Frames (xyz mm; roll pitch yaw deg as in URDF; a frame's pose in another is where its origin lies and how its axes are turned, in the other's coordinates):
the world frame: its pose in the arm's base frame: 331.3 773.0 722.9 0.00 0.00 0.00
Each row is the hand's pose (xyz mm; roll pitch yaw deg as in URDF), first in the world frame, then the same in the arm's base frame.
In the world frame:
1: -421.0 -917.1 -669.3 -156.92 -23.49 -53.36
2: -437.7 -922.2 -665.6 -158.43 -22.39 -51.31
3: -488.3 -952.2 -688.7 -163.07 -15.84 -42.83
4: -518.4 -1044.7 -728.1 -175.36 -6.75 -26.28
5: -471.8 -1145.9 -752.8 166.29 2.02 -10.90
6: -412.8 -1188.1 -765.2 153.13 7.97 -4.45
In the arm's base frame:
1: -89.7 -144.1 53.6 -156.92 -23.49 -53.36
2: -106.4 -149.2 57.3 -158.43 -22.39 -51.31
3: -157.0 -179.2 34.2 -163.07 -15.84 -42.83
4: -187.1 -271.7 -5.2 -175.36 -6.75 -26.28
5: -140.5 -372.9 -29.9 166.29 2.02 -10.90
6: -81.5 -415.1 -42.3 153.13 7.97 -4.45

